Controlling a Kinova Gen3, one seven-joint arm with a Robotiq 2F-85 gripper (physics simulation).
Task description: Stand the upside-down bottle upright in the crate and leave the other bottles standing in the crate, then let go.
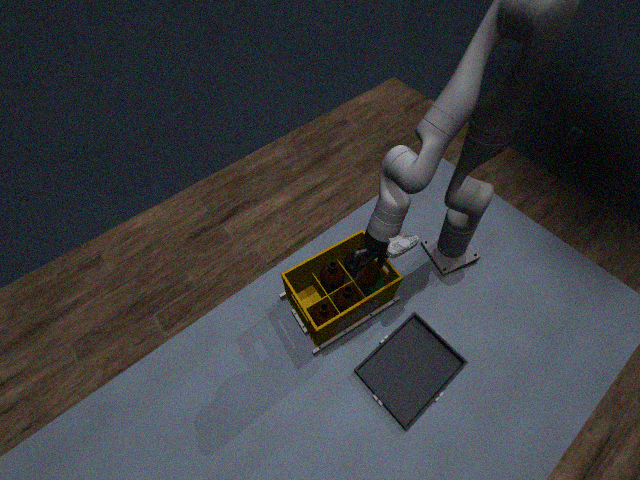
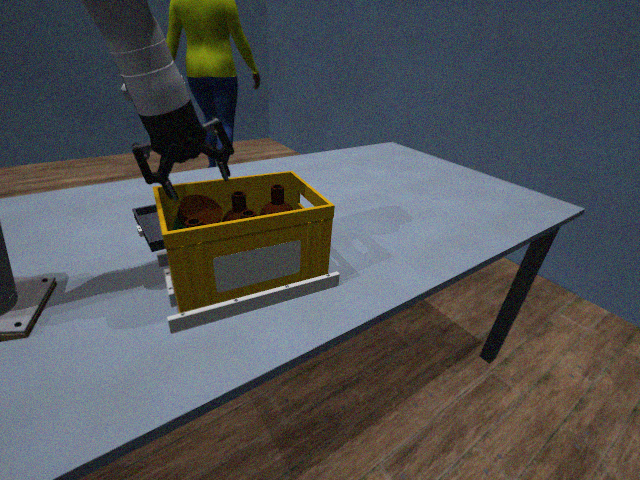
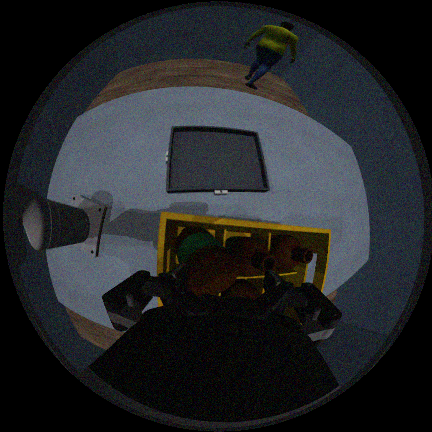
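Seen in the pictures: gripper, fingertip midpoint: (image 1: pixel 367 271) (image 2: pixel 201 188) (image 3: pixel 225 275); arm's base, origin of the base link: (image 1: pixel 451 245) (image 3: pixel 78 225).
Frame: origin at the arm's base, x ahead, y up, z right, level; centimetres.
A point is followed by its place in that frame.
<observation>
The yellow crate (image 1: pixel 356 314) @(x 43.1, y 7.2, z -1.2 cm) (image 2: pixel 188 273) @(x 29.6, y 7.2, z 16.4 cm) (image 3: pixel 162 245) @(x 28.9, y 14.5, z 1.4 cm) holds several brown bottles. The upside-down bottle (image 1: pixel 368 277) @(x 35.4, y 12.8, z 3.7 cm) (image 2: pixel 200 208) @(x 34.8, y 12.3, z 5.5 cm) (image 3: pixel 210 274) @(x 34.5, y 12.5, z 5.2 cm) is in the corner compartment nearest the robot base and the tray, wide base up, with green showing lower on it; it looks leaning, but how far is hard to tell. Neck-up bottles (image 1: pixel 333 274) (image 2: pixel 277 196) @(x 49.8, y 11.7, z 5.1 cm) (image 3: pixel 285 250) @(x 48.3, y 9.3, z 3.1 cm) stand in other compartments; one near the gripper is mostly hidden. My gripper (image 1: pixel 368 264) @(x 35.7, y 15.5, z 4.6 cm) (image 2: pixel 200 188) @(x 35.7, y 15.5, z 4.6 cm) (image 3: pixel 225 275) @(x 35.7, y 15.5, z 4.6 cm) is open and empty, tilted, with its fingertips at rim height above the upside-down bottle's base.
One corner compartment (image 1: pixel 309 295) @(x 48.4, y -2.2, z 14.4 cm) is empty. White rails (image 2: pixel 253 302) @(x 39.0, y -1.1, z 18.2 cm) run along the crate's foot. A dark shallow tray (image 1: pixel 413 369) @(x 37.5, y -2.5, z -20.8 cm) (image 2: pixel 149 227) @(x 27.2, y -2.5, z -20.1 cm) (image 3: pixel 215 160) @(x 37.5, y -2.5, z -18.5 cm) lies beside it. The robot base plate (image 1: pixel 449 263) @(x 5.2, y -0.8, z -4.0 cm) is near the crate's end. A person (image 2: pixel 209 41) (image 3: pixel 274 45) stands beyond the table.
</observation>
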